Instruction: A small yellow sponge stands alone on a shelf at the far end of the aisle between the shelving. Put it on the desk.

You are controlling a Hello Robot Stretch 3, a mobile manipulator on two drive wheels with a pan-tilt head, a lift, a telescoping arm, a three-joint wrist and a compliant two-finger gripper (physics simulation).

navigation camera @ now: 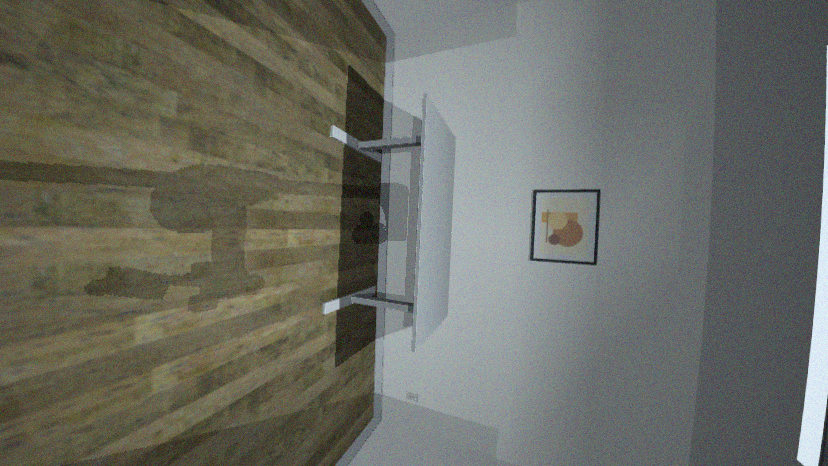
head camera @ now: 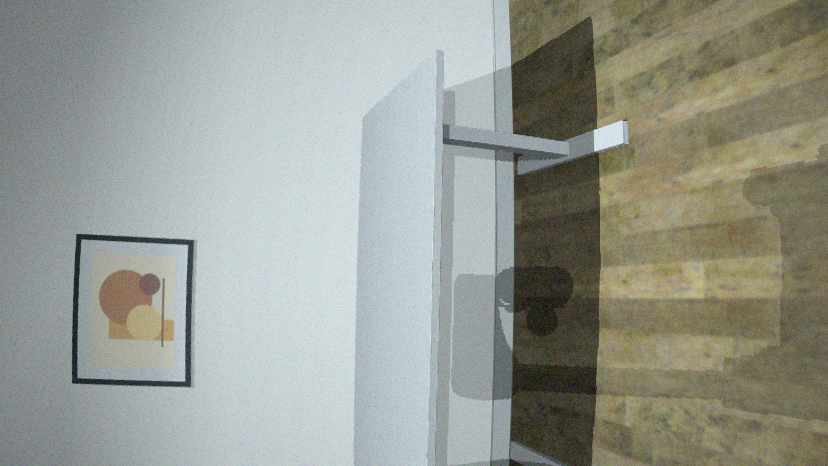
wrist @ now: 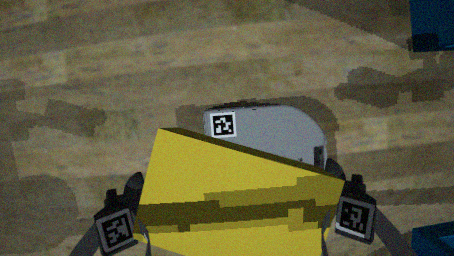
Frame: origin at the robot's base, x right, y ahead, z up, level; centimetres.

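Seen in the pictures: gripper, between the fingertips: [wrist: 232, 186].
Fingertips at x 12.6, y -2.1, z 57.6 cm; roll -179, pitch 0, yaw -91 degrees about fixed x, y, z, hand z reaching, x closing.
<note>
A point is followed by its place in that frame.
In the wrist view the yellow sponge [wrist: 235, 175] {z 62.7, x 15.1, y -2.4 cm} is large and tilted at the bottom middle, between the two fingertips. My gripper [wrist: 232, 186] {z 57.6, x 12.7, y -2.1 cm} is shut on the sponge, one finger at each side of it, and holds it above the robot's grey base. The desk shows in the head view [head camera: 396, 243] and in the navigation view [navigation camera: 435, 231], its light top against the far wall, on grey legs. Both of these views are turned on their side. The gripper and sponge do not show in them.
The robot's grey base [wrist: 270, 132] {z 16.0, x 10.4, y -11.4 cm} stands on the wood floor [wrist: 125, 60] {z 0.0, x 34.0, y 29.3 cm} below the gripper. Blue shelving [wrist: 432, 25] {z 8.7, x 36.7, y -62.4 cm} shows at the right edge of the wrist view. A framed picture [head camera: 133, 309] {z 156.8, x -14.2, y 224.6 cm} [navigation camera: 564, 225] {z 157.4, x -15.6, y 224.5 cm} hangs on the wall above the desk. Shadows lie on the floor before the desk.
</note>
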